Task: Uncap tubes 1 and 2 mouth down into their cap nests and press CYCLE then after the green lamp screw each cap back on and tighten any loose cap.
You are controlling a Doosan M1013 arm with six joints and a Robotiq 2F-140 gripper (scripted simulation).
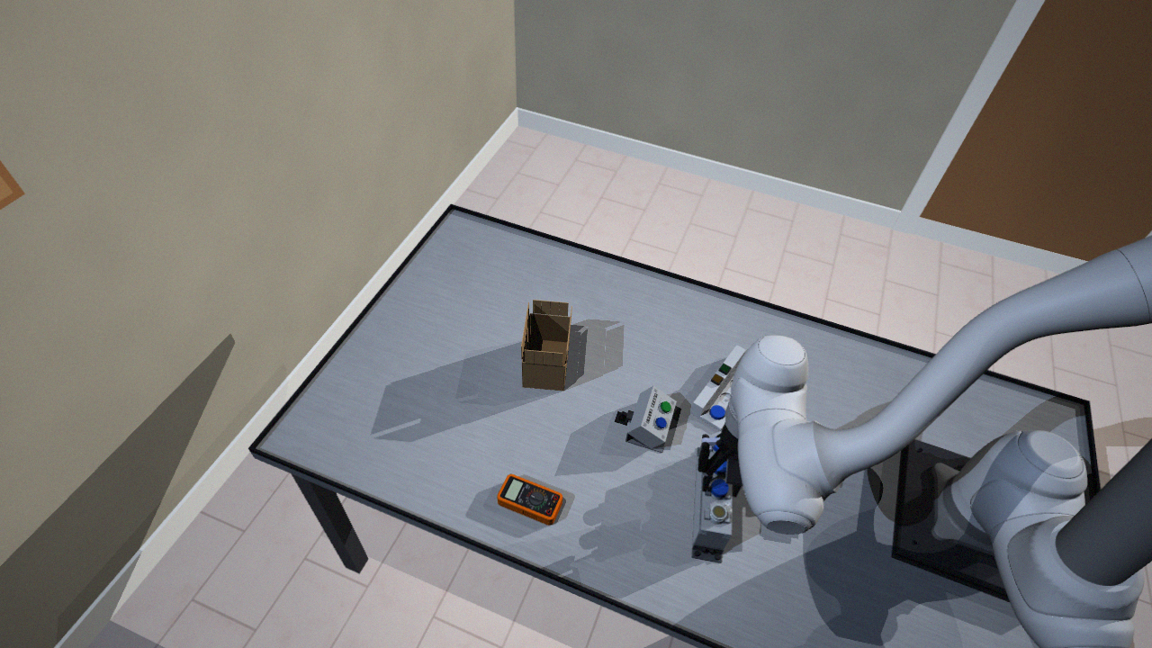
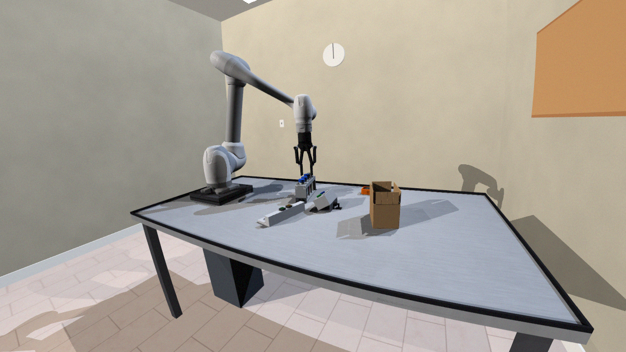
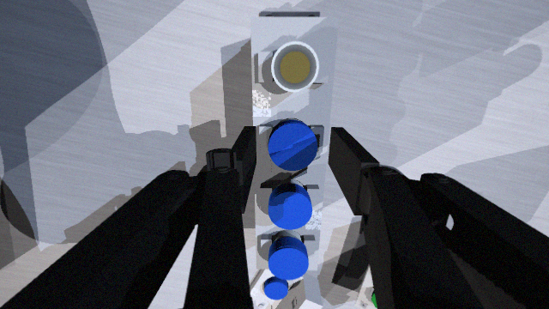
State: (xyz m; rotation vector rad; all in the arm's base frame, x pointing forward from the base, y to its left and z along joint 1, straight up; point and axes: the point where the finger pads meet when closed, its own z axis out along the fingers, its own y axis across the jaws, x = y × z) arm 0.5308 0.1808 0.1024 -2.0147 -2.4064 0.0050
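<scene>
Now: hand 15 cm short of the blue key, 14 cm to the left of it and 8 cm above it. Round my hand: orange multimeter 37 cm ahead, 11 cm to the left, 13 cm below; key housing 17 cm ahead, 16 cm to the right, 10 cm below; green key 15 cm ahead, 18 cm to the right, 8 cm below.
</scene>
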